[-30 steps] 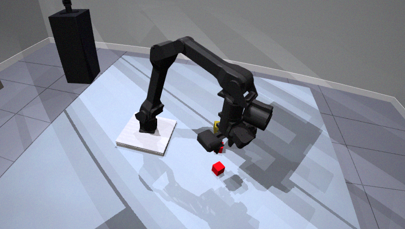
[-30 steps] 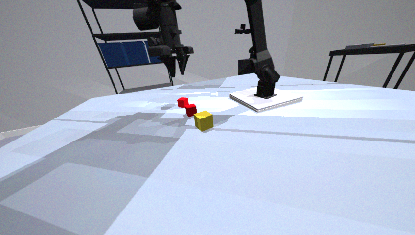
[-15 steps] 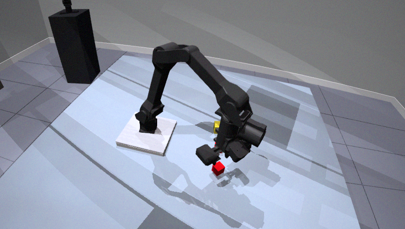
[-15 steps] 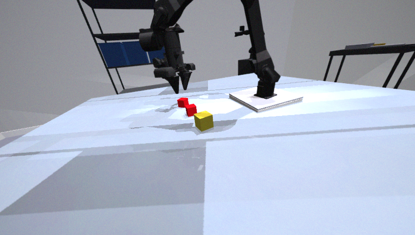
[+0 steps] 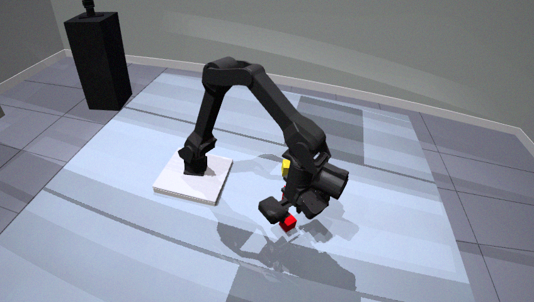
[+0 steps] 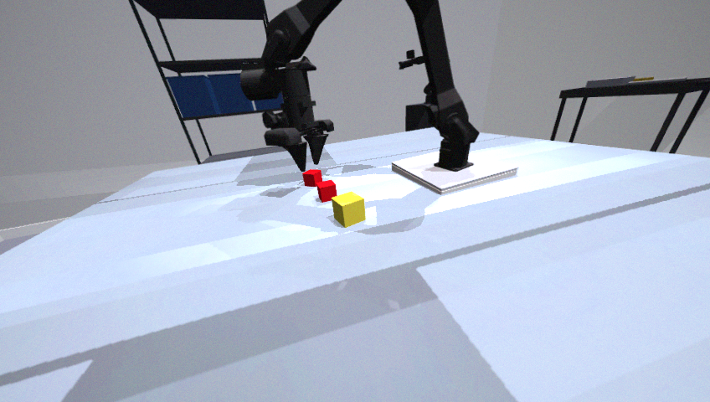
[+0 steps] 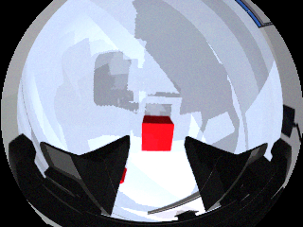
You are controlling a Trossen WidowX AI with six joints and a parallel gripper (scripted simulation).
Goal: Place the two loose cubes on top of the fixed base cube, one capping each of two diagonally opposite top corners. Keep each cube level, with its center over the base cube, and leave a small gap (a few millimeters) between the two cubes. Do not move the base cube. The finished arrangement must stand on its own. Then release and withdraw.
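Now: gripper tip 10 mm short of the yellow base cube, 220 mm to the right of it and 20 mm above it.
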